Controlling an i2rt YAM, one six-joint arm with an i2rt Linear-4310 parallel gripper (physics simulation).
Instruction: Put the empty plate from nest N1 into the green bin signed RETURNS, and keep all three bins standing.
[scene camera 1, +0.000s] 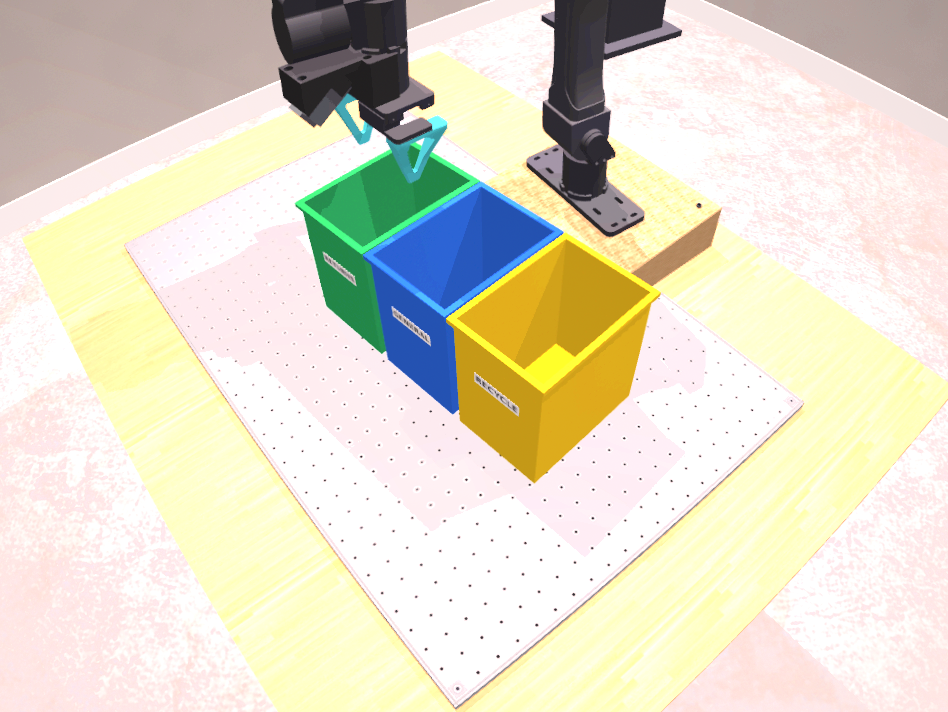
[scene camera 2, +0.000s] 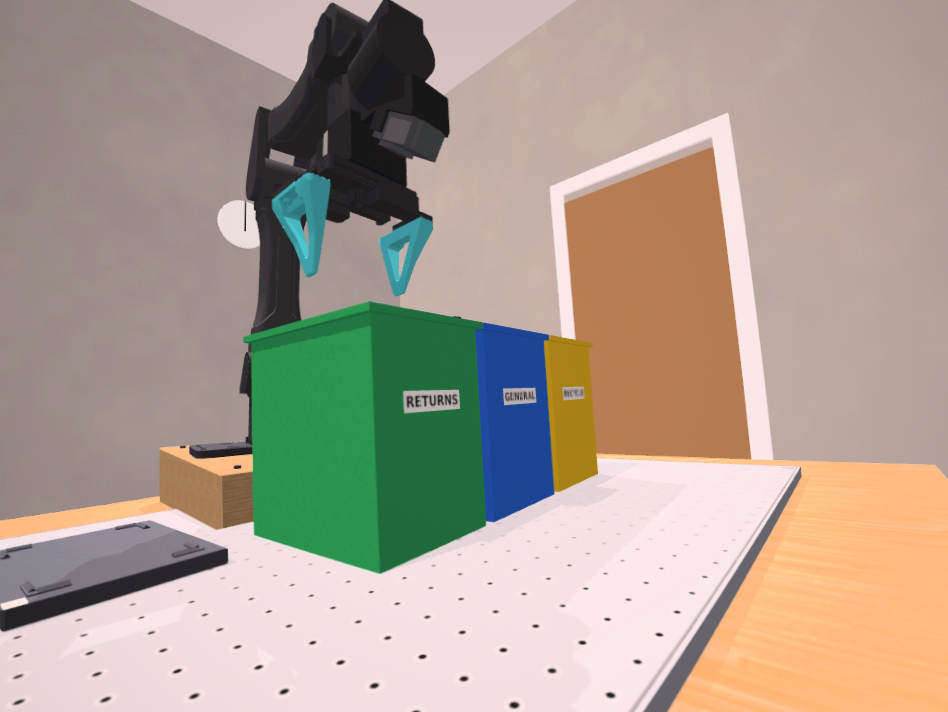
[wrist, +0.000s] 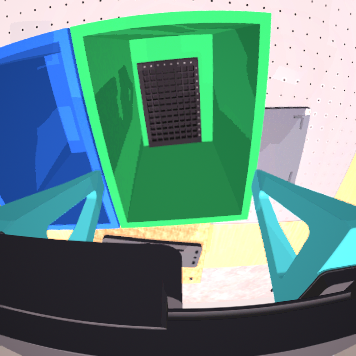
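Seen in the pictures: gripper, fingertip midpoint: (scene camera 1: 388, 161) (scene camera 2: 359, 286) (wrist: 177, 177); arm's base at its link origin: (scene camera 1: 583, 190).
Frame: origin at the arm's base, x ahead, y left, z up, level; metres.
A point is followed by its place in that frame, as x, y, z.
The black gridded plate (wrist: 171, 102) {0.292, -0.006, -0.033} lies at the bottom of the green bin in the wrist view; the bin's walls hide it in both scene views. The green bin (scene camera 1: 337, 283) {0.388, -0.005, 0.021} (scene camera 2: 314, 436) {0.328, -0.065, 0.033} (wrist: 180, 185) {0.221, -0.025, 0.068} signed RETURNS stands upright. Beside it the blue bin (scene camera 1: 417, 329) {0.356, 0.149, 0.059} (scene camera 2: 517, 444) {0.361, 0.126, 0.008} (wrist: 30, 130) {0.258, 0.175, 0.032} signed GENERAL and the yellow bin (scene camera 1: 590, 406) {0.235, 0.308, 0.007} (scene camera 2: 570, 436) {0.336, 0.248, 0.003} signed RECYCLE also stand upright. My gripper (scene camera 1: 388, 160) {0.297, -0.007, 0.166} (scene camera 2: 354, 284) {0.297, -0.007, 0.166} (wrist: 177, 177) {0.297, -0.007, 0.166} is open and empty, with its cyan fingertips above the green bin.
A flat grey nest base (scene camera 2: 114, 563) {0.272, -0.186, -0.044} (wrist: 281, 145) {0.246, -0.206, -0.044} with corner brackets lies beside the green bin, with no plate on it. The arm's foot (scene camera 1: 586, 191) {0.018, 0.027, 0.023} stands on a wooden block (scene camera 1: 674, 245) {-0.038, 0.155, -0.009} (scene camera 2: 191, 494) {0.050, -0.108, -0.039} behind the bins. The bins stand on a white perforated board (scene camera 1: 490, 590) {0.429, 0.403, -0.055} (scene camera 2: 429, 620) {0.471, -0.064, -0.055}.
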